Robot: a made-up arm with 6 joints. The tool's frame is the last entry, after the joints. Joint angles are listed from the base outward.
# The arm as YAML. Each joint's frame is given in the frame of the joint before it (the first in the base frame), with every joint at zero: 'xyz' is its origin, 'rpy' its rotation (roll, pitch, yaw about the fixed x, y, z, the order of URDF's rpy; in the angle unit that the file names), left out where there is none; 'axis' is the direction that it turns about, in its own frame. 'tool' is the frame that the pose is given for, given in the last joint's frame.
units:
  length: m
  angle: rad
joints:
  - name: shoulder
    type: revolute
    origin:
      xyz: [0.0, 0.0, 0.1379]
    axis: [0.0, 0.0, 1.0]
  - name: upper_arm
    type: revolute
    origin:
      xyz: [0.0, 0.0, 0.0]
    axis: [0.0, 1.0, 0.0]
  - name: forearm
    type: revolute
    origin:
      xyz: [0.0, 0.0, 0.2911]
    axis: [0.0, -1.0, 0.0]
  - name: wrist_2
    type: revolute
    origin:
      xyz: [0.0, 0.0, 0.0]
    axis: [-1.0, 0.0, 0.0]
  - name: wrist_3
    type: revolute
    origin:
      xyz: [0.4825, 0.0, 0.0]
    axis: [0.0, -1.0, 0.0]
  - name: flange
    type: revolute
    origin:
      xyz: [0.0, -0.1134, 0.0]
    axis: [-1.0, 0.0, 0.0]
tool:
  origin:
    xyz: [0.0, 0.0, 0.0]
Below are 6 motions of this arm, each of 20 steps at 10 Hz.
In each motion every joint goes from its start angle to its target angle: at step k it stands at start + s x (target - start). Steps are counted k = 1, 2, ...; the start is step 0. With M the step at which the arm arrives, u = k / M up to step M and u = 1 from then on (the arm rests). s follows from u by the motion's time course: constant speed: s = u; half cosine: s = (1 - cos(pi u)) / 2; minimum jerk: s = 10 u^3 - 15 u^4 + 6 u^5.
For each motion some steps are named. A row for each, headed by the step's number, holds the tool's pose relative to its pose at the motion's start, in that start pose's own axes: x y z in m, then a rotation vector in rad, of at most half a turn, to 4 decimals.
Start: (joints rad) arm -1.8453 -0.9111 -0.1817 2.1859 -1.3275 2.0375
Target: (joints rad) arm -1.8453 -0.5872 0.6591 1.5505 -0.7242 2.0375
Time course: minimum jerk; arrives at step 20
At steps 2, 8, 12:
2: 0.0020 0.0009 -0.0016 0.0048 -0.0027 -0.0043
8: 0.0691 0.0384 -0.0524 0.2019 -0.0777 -0.1620
12: 0.1373 0.0900 -0.0933 0.4826 -0.0999 -0.3458

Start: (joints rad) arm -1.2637 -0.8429 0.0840 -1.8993 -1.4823 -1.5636
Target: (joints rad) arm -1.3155 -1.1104 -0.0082 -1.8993 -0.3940 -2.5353
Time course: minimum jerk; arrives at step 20
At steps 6, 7, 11, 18, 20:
6: 0.0027 -0.0098 -0.0141 0.1286 0.0108 0.1727
7: 0.0039 -0.0143 -0.0201 0.1847 0.0259 0.2483
11: 0.0100 -0.0376 -0.0486 0.4500 0.1934 0.6028
18: 0.0173 -0.0657 -0.0770 0.6988 0.5515 0.9180
20: 0.0175 -0.0664 -0.0776 0.7034 0.5610 0.9234

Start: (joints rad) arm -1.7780 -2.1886 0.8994 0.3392 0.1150 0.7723
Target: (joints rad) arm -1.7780 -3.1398 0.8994 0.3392 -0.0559 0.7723
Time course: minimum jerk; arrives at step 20
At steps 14, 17, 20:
14: -0.3196 -0.4238 0.2243 -0.0114 -0.2527 -0.6126
17: -0.4032 -0.4653 0.2485 -0.0097 -0.2947 -0.7122
20: -0.4202 -0.4722 0.2527 -0.0092 -0.3030 -0.7316

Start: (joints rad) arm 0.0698 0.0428 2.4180 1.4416 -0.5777 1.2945
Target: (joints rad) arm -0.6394 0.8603 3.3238 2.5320 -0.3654 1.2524
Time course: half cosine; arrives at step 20
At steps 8, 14, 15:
8: -0.1343 -0.0336 0.0721 -0.4303 0.2327 -0.3286
14: -0.2991 0.0105 0.1491 -0.9617 0.5721 -0.7440
15: -0.3180 0.0222 0.1561 -1.0298 0.6220 -0.7964

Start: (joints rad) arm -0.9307 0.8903 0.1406 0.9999 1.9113 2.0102
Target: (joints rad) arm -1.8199 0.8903 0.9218 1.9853 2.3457 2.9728
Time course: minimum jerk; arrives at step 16
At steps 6, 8, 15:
6: -0.0448 -0.0018 -0.1715 -0.4709 -0.1700 -0.1464
8: -0.0854 -0.0455 -0.3066 -0.8037 -0.3595 -0.2562
15: -0.1528 -0.2468 -0.5418 -1.2545 -0.9084 -0.4876

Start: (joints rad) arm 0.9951 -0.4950 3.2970 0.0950 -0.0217 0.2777
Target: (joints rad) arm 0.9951 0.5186 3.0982 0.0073 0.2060 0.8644
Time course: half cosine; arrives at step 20
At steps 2, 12, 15, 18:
2: -0.0067 0.0049 -0.0126 -0.0123 0.0222 0.0094
12: -0.3029 0.0972 -0.2514 -0.3140 0.5533 0.3363
15: -0.4309 0.1074 -0.2784 -0.3995 0.7028 0.4722
18: -0.5125 0.1081 -0.2809 -0.4484 0.7893 0.5632

